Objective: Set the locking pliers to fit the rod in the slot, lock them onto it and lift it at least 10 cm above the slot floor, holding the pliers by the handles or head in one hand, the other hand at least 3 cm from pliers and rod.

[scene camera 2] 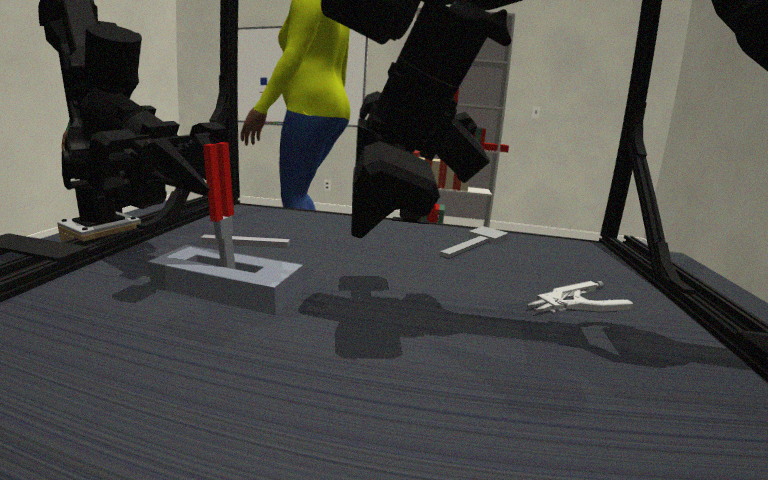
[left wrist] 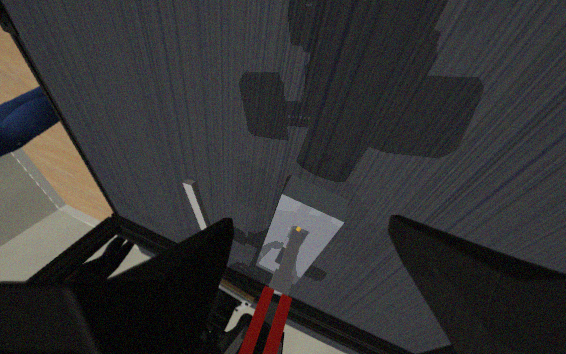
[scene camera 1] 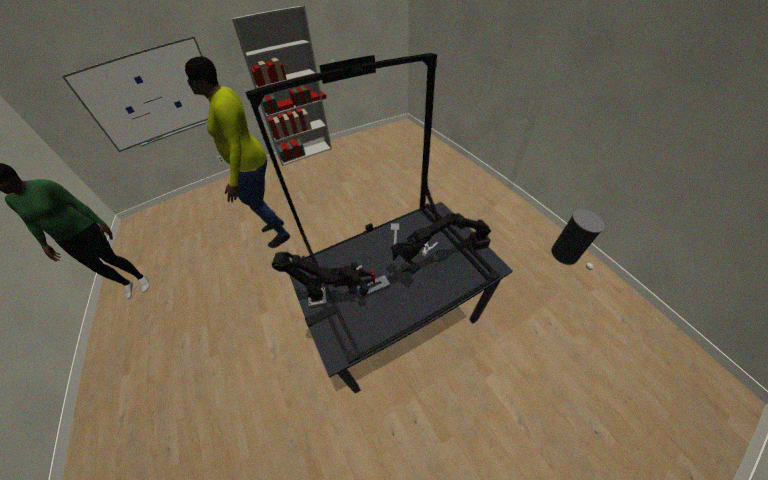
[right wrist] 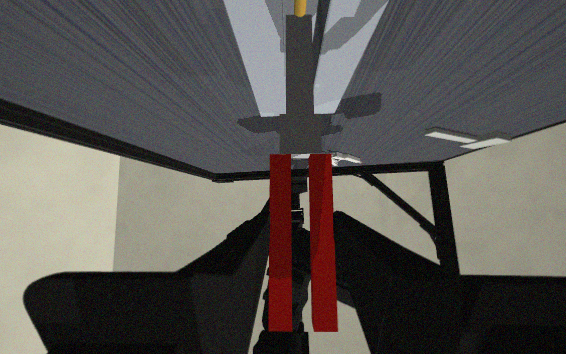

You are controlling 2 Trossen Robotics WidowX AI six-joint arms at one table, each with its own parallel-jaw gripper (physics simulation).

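Where they show: left gripper, between the fingertips: (scene camera 2: 357,212) (left wrist: 310,224) (scene camera 1: 398,265) (right wrist: 304,201); right gripper, between the fingertips: (scene camera 2: 218,188) (left wrist: 265,327) (scene camera 1: 372,277) (right wrist: 301,219); left arm's base, origin of its link: (scene camera 1: 480,236) (right wrist: 292,192); right arm's base, origin of its link: (scene camera 2: 98,219) (left wrist: 227,297) (scene camera 1: 316,296).
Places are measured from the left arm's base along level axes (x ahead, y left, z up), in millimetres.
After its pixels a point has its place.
Note:
The locking pliers (scene camera 1: 372,276) {x 741, y 168, z 89 mm} (scene camera 2: 226,181) {x 734, y 144, z 65 mm} (left wrist: 257,320) {x 735, y 140, z 56 mm} (right wrist: 280,240) {x 740, y 163, z 66 mm} have red handles and a grey head. They stand nearly upright, handles up, head down at the slot of the grey block (scene camera 2: 277,276) {x 665, y 139, z -37 mm} (left wrist: 320,227) {x 675, y 152, z -36 mm} (right wrist: 245,65) {x 724, y 178, z -36 mm}. A small yellow piece (left wrist: 298,229) {x 727, y 144, z -57 mm} (right wrist: 300,7) {x 746, y 148, z -57 mm}, apparently the rod, shows at the head's tip; the rest is hidden. My right gripper (scene camera 2: 210,183) {x 740, y 152, z 57 mm} is shut on the red handles from the left in scene camera 2. My left gripper (scene camera 1: 398,254) {x 583, y 107, z 45 mm} (scene camera 2: 390,220) (left wrist: 310,224) {x 583, y 107, z 45 mm} is open and empty, above the table to the right of the block.
White pliers (scene camera 1: 429,247) {x 332, y -48, z -59 mm} (scene camera 2: 606,306) {x 301, y -46, z -62 mm} lie at the right of the table. A white T-shaped piece (scene camera 1: 395,226) {x 495, y -288, z -57 mm} (scene camera 2: 470,244) {x 515, y -193, z -61 mm} (right wrist: 450,135) {x 535, y -172, z -61 mm} lies farther back. A thin white bar (scene camera 2: 260,240) {x 819, y 1, z -60 mm} (left wrist: 195,205) {x 821, y -4, z -60 mm} lies behind the block. A black frame (scene camera 1: 428,130) {x 256, y -403, z 562 mm} stands over the table.

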